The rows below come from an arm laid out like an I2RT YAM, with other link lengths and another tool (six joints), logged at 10 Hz.
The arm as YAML. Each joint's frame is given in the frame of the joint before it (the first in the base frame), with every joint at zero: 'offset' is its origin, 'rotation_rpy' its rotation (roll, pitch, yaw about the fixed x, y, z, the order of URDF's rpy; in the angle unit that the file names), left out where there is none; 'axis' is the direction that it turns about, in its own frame. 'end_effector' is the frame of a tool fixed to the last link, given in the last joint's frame.
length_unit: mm
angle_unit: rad
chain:
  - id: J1
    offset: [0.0, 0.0, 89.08]
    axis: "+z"
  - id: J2
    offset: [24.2, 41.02, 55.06]
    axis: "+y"
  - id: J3
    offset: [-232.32, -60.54, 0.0]
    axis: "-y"
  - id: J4
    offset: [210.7, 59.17, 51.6]
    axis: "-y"
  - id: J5
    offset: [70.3, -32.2, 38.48]
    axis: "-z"
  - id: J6
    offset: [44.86, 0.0, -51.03]
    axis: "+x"
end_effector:
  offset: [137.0, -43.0, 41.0]
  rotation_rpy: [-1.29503, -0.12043, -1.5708]
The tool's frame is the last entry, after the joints.
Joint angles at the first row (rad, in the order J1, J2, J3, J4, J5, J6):
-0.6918 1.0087 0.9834 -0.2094 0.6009 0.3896
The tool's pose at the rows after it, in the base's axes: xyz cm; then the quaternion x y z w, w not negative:
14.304 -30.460 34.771 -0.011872 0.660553 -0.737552 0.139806
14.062 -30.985 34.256 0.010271 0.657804 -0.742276 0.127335
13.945 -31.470 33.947 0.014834 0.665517 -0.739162 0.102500
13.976 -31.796 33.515 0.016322 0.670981 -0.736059 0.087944
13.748 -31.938 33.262 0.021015 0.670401 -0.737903 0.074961
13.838 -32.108 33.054 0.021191 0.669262 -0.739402 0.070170
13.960 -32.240 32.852 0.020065 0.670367 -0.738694 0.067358
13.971 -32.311 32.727 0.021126 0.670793 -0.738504 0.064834
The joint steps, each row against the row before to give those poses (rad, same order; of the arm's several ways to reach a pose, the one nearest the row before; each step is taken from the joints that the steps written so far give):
0.0000 0.0217 -0.0608 0.1395 0.0188 0.0046
0.0000 0.0386 -0.0104 0.0529 0.0469 0.0199
0.0000 0.0462 0.0327 -0.0218 0.0420 0.0046
0.0000 0.0311 0.0138 -0.0080 0.0225 0.0045
0.0000 0.0158 -0.0045 0.0154 0.0270 -0.0027
0.0000 0.0135 -0.0062 0.0217 0.0089 -0.0063
0.0000 0.0109 0.0000 0.0059 0.0028 -0.0013
0.0000 0.0069 0.0000 0.0038 0.0050 0.0013

